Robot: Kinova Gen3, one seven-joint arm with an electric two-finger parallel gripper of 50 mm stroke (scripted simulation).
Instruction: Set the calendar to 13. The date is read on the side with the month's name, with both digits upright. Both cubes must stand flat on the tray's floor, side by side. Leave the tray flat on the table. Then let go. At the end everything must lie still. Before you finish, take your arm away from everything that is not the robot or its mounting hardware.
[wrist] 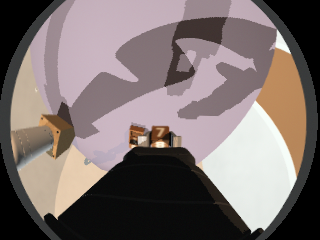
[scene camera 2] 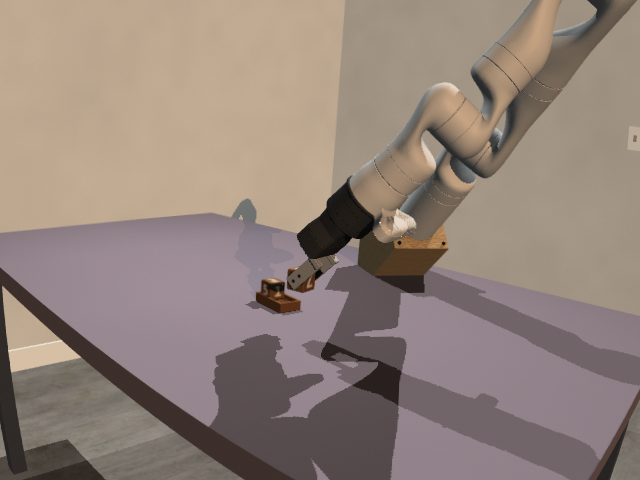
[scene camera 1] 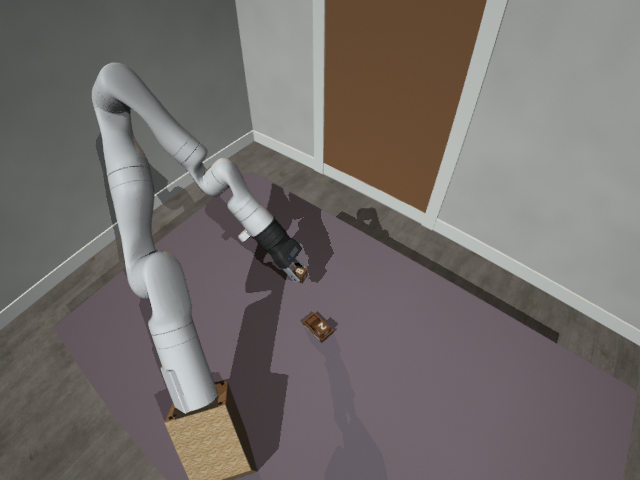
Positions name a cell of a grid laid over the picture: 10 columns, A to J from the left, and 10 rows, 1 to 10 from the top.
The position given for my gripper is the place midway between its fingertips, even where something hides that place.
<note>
In view: my gripper (scene camera 2: E6).
My gripper also shows in the wrist view (wrist: F6) and in scene camera 1 (scene camera 1: E6).
</note>
